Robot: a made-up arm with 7 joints.
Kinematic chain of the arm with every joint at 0, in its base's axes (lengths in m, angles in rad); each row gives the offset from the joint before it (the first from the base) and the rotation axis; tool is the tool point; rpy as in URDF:
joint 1: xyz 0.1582 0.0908 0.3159 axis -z
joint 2: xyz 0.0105 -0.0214 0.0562 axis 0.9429 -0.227 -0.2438
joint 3: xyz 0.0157 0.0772 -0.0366 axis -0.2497 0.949 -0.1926
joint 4: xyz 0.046 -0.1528 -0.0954 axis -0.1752 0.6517 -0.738
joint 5: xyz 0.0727 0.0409 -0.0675 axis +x
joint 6: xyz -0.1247 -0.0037 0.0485 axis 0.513 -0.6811 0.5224
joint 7: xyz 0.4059 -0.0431 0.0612 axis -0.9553 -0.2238 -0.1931
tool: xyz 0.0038 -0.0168 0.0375 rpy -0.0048 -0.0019 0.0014
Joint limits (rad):
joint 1: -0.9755..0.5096
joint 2: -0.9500..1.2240
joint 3: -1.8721..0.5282
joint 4: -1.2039..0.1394
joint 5: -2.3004..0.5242
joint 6: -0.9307..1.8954
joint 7: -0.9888..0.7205
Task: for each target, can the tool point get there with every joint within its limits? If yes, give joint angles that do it. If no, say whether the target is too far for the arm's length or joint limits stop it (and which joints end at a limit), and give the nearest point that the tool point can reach.
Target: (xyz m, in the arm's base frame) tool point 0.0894 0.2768 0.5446
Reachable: yes | joints 0.3868 0.2714 0.0918 -1.0950 -0.8008 1.0102 -0.2264
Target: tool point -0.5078 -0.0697 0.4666
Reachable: no: joint limits stop it (at a limit: joint 1, joint 3, joint 4, joint 6, joint 7) | nearest point -0.2830 0.0355 0.4198 | short by 0.253 m
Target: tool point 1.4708 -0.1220 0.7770
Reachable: no: too far | nearest point 0.7338 0.0067 0.5688 | short by 0.777 m
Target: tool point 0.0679 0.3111 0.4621
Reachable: yes | joints 0.0325 -0.0684 -0.3627 -0.7599 -0.8133 0.9602 0.5195
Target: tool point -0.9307 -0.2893 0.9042
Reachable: no: too far | nearest point -0.2468 0.0432 0.5529 | short by 0.838 m
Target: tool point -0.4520 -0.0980 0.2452
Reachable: no: joint limits stop it (at a limit: joint 1, joint 3, joint 4, joint 6, joint 7) | nearest point -0.2764 -0.0121 0.2502 | short by 0.196 m
